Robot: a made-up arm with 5 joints.
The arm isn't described. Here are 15 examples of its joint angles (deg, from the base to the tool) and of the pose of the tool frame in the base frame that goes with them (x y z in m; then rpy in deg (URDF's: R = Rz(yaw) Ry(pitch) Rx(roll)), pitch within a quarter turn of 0, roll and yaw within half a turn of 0).
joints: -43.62 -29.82 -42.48 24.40 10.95
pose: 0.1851 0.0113 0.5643 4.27 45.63 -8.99
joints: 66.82 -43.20 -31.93 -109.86 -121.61
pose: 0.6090 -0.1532 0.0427 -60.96 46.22 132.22
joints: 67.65 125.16 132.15 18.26 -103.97
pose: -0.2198 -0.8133 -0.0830 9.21 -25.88 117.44
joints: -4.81 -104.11 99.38 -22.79 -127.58
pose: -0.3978 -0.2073 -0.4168 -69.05 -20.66 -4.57
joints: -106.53 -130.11 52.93 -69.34 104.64
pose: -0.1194 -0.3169 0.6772 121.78 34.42 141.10
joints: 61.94 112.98 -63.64 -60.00 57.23
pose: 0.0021 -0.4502 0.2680 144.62 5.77 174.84
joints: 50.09 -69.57 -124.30 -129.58 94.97
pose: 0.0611 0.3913 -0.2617 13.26 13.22 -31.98
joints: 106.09 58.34 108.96 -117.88 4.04
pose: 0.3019 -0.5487 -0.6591 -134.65 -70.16 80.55
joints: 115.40 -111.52 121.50 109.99 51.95
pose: -0.2776 0.3194 0.4932 60.09 73.72 161.48
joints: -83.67 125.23 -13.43 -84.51 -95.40
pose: -0.5823 0.3683 0.0235 105.31 -73.84 15.24
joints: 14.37 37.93 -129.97 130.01 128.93
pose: 0.4103 -0.1531 0.3162 -22.80 -14.14 -81.57
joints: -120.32 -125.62 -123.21 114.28 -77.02
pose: -0.0200 -0.1591 0.8641 -74.05 58.56 173.13
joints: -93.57 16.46 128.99 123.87 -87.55
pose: 0.4860 -0.0127 0.5460 58.64 40.33 109.08
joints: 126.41 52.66 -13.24 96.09 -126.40
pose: 0.2192 -0.4030 -0.1161 172.77 65.43 130.84
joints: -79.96 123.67 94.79 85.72 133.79
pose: -0.5936 0.2459 0.3740 -85.05 33.38 36.03
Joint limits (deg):
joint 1: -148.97..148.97
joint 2: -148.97..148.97
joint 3: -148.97..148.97
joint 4: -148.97..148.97
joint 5: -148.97..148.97
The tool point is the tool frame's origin. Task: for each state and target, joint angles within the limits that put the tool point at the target. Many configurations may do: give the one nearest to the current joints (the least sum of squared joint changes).
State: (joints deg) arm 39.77 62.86 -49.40 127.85 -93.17
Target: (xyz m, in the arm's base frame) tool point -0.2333 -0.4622 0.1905
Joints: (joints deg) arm 74.30 75.24 -53.79 142.22 -126.46
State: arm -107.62 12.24 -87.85 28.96 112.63
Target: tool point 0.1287 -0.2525 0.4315
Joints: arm -93.60 -32.72 -96.50 26.54 96.99
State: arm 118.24 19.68 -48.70 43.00 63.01
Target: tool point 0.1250 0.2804 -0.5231
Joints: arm 142.69 23.79 -51.22 50.84 59.94
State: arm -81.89 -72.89 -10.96 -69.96 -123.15
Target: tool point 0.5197 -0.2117 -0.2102
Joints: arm -32.82 -68.12 -9.44 -51.70 -127.49
